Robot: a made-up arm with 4 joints.
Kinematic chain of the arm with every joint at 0, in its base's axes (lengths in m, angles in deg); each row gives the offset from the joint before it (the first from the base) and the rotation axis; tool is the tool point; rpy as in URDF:
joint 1: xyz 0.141 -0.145 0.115 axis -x
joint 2: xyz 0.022 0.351 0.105 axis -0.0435 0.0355 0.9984
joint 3: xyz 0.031 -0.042 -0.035 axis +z
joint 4: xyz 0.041 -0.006 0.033 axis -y
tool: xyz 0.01 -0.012 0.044 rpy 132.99 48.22 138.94
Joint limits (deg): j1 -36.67..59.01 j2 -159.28..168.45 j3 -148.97..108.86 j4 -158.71..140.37
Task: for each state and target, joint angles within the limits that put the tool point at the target. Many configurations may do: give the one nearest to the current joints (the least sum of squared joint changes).
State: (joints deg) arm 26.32 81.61 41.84 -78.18
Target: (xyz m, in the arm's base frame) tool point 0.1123 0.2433 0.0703
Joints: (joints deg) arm 20.00 100.23 96.85 -88.48
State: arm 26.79 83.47 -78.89 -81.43
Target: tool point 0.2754 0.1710 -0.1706
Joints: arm 53.48 107.49 -77.37 -97.45
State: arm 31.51 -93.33 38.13 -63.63
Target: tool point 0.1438 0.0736 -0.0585
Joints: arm 59.01 -117.92 60.90 -82.66
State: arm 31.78 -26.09 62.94 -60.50
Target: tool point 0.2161 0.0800 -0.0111
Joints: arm 51.95 -47.04 14.09 -81.41
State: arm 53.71 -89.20 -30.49 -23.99
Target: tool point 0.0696 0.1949 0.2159
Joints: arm 6.71 -104.20 -43.03 16.67
